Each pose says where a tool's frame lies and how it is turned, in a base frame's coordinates. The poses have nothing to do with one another.
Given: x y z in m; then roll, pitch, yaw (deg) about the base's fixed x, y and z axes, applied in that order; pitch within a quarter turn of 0, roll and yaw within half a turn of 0.
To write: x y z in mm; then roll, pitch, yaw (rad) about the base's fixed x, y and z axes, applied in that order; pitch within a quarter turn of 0, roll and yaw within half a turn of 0. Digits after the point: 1 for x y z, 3 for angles.
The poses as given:
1: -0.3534 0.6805 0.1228 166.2 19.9 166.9
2: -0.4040 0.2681 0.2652 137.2 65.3 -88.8
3: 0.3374 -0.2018 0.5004 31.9 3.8 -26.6
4: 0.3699 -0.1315 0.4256 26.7 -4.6 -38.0
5: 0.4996 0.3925 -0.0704 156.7 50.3 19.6
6: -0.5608 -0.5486 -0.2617 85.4 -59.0 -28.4
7: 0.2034 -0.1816 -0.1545 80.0 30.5 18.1
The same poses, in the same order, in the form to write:
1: -353.4 680.5 122.8 2.901 0.347 2.913
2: -404.0 268.1 265.2 2.395 1.140 -1.550
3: 337.4 -201.8 500.4 0.557 0.066 -0.464
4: 369.9 -131.5 425.6 0.466 -0.080 -0.663
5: 499.6 392.5 -70.4 2.735 0.878 0.342
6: -560.8 -548.6 -261.7 1.491 -1.030 -0.496
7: 203.4 -181.6 -154.5 1.396 0.532 0.316
